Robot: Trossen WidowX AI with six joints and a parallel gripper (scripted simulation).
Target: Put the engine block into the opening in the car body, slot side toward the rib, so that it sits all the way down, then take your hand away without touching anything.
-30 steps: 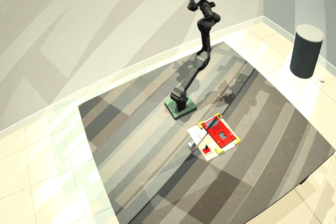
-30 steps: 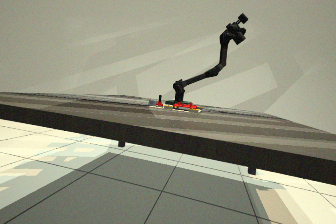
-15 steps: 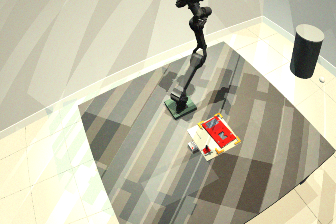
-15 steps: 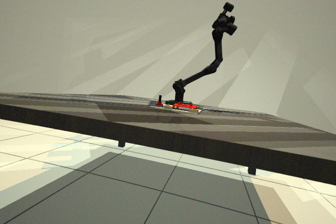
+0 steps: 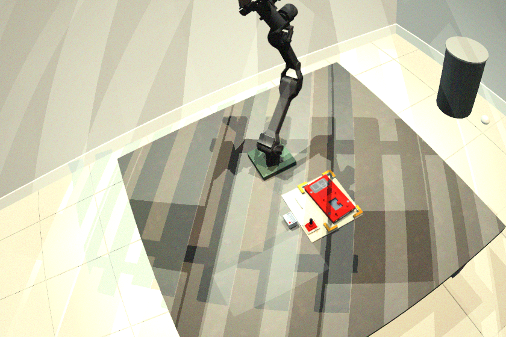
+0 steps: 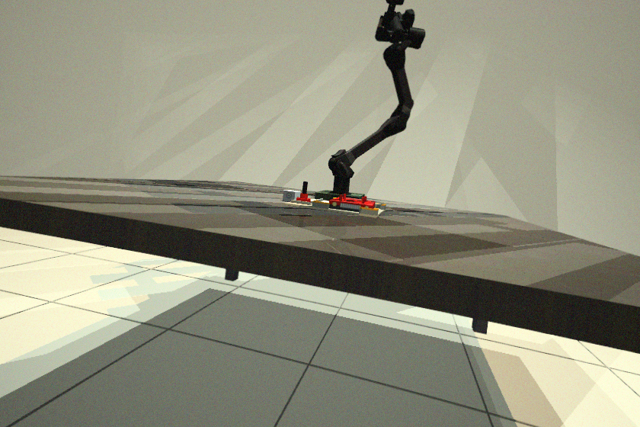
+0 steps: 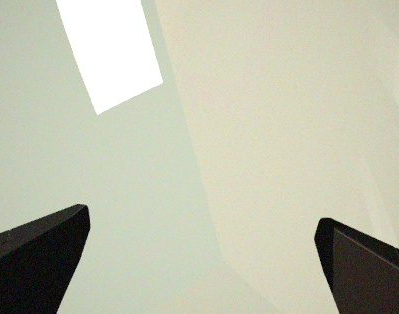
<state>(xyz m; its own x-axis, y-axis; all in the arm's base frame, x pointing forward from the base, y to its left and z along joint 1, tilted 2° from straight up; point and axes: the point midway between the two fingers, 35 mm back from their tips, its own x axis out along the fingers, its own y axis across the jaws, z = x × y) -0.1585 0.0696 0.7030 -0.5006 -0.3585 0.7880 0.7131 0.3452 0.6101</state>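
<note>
Now: gripper tip 75 cm above the grey engine block, 45 cm short of it and 10 cm to the left of it. Also, from my gripper tip: black upright peg (73 cm below, 50 cm ahead, 4 cm to the right).
</note>
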